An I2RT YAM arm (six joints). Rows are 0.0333 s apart.
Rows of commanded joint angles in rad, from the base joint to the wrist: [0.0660 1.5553 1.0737 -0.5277 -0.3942 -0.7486]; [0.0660 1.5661 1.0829 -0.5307 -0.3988 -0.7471]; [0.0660 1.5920 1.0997 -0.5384 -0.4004 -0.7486]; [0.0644 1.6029 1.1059 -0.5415 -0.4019 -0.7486]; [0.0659 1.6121 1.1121 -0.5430 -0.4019 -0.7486]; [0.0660 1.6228 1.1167 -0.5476 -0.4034 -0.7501]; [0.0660 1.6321 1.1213 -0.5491 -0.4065 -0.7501]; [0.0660 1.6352 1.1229 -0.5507 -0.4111 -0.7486]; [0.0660 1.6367 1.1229 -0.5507 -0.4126 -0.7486]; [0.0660 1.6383 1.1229 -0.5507 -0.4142 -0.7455]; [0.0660 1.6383 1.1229 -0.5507 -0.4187 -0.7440]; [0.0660 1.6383 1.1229 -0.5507 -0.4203 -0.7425]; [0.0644 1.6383 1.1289 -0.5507 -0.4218 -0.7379]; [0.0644 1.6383 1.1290 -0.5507 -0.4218 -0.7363]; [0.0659 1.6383 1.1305 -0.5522 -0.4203 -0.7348]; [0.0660 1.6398 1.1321 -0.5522 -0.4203 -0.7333]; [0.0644 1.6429 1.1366 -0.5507 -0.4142 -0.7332]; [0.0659 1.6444 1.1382 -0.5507 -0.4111 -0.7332]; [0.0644 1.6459 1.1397 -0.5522 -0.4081 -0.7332]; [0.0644 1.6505 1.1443 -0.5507 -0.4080 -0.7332]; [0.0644 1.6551 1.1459 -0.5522 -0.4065 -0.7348]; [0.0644 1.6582 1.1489 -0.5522 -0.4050 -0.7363]
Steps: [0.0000 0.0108 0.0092 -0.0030 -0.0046 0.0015]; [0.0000 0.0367 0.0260 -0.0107 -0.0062 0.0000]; [-0.0016 0.0476 0.0322 -0.0138 -0.0077 0.0000]; [-0.0001 0.0568 0.0384 -0.0153 -0.0077 0.0000]; [0.0000 0.0675 0.0430 -0.0199 -0.0092 -0.0015]; [0.0000 0.0768 0.0476 -0.0214 -0.0123 -0.0015]; [0.0000 0.0799 0.0492 -0.0230 -0.0169 0.0000]; [0.0000 0.0814 0.0492 -0.0230 -0.0184 0.0000]; [0.0000 0.0830 0.0492 -0.0230 -0.0200 0.0031]; [0.0000 0.0830 0.0492 -0.0230 -0.0245 0.0046]; [0.0000 0.0830 0.0492 -0.0230 -0.0261 0.0061]; [-0.0016 0.0830 0.0552 -0.0230 -0.0276 0.0107]; [-0.0016 0.0830 0.0553 -0.0230 -0.0276 0.0123]; [-0.0001 0.0830 0.0568 -0.0245 -0.0261 0.0138]; [0.0000 0.0845 0.0584 -0.0245 -0.0261 0.0153]; [-0.0016 0.0876 0.0629 -0.0230 -0.0200 0.0154]; [-0.0001 0.0891 0.0645 -0.0230 -0.0169 0.0154]; [-0.0016 0.0906 0.0660 -0.0245 -0.0139 0.0154]; [-0.0016 0.0952 0.0706 -0.0230 -0.0138 0.0154]; [-0.0016 0.0998 0.0722 -0.0245 -0.0123 0.0138]; [-0.0016 0.1029 0.0752 -0.0245 -0.0108 0.0123]
